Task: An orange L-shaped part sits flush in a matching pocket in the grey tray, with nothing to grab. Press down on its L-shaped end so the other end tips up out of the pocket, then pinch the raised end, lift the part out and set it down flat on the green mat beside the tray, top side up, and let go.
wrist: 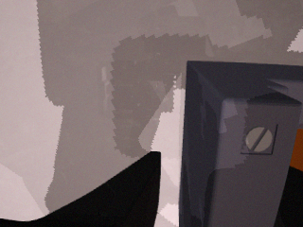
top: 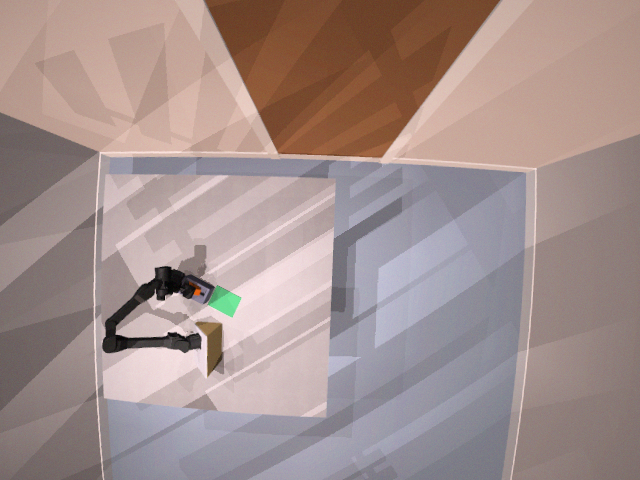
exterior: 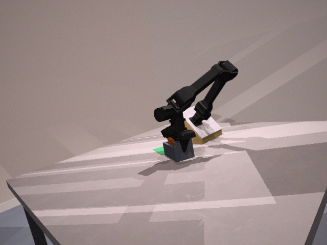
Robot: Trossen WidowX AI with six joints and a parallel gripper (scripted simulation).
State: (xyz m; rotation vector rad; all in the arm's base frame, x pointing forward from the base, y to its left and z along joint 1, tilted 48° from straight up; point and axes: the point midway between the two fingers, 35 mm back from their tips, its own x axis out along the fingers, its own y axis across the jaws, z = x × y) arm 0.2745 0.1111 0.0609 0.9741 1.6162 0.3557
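Now: the orange L-shaped part 3 cm behind my gripper tip, 5 cm to the right of it and 1 cm above it. From my gripper tip the other things lie so: green mat: 10 cm behind, 20 cm to the right, 5 cm below.
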